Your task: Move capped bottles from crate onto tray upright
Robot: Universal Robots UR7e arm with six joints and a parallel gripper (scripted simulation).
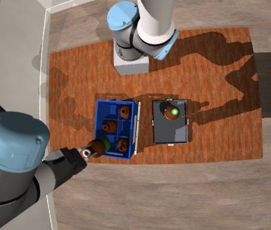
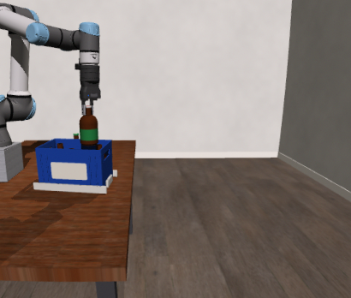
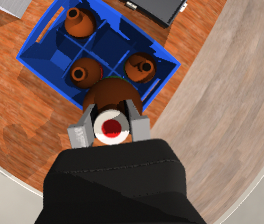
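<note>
Now: the red-capped bottle 60 mm below my hand. The rest, counted from my hand: brown bottle 30 mm ahead, 70 mm to the left, 230 mm below; blue crate 60 mm behind, 40 mm to the left, 240 mm below; green-capped bottle 120 mm behind, 340 mm to the left, 240 mm below.
</note>
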